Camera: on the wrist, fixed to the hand. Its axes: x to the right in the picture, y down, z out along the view.
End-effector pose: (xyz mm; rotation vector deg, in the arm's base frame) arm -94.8 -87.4 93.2 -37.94 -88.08 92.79
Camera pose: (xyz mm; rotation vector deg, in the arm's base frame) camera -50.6 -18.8 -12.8 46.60 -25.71 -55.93
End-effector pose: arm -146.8 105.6 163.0 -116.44 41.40 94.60
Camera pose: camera -139.4 -27.9 164.9 -63.99 -93.33 -50.12
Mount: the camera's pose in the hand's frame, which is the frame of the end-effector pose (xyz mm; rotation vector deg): 16.6 98.9 -88.5 -9.41 47.04 -167.80
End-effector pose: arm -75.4 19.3 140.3 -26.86 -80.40 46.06
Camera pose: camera -10.8 111.4 68.0 62.28 -9.44 -97.39
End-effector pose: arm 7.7 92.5 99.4 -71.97 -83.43 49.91
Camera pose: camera 119.8 122.1 32.7 59.32 -57.12 -86.91
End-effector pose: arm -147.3 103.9 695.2 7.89 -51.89 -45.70
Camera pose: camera -19.8 144.2 692.3 -74.91 -45.27 129.88
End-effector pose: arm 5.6 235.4 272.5 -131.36 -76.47 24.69
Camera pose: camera 128.5 187.6 295.1 57.95 -120.22 -71.66
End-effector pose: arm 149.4 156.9 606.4 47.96 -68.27 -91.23
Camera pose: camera 252.0 105.8 675.3 -89.64 -66.13 59.27
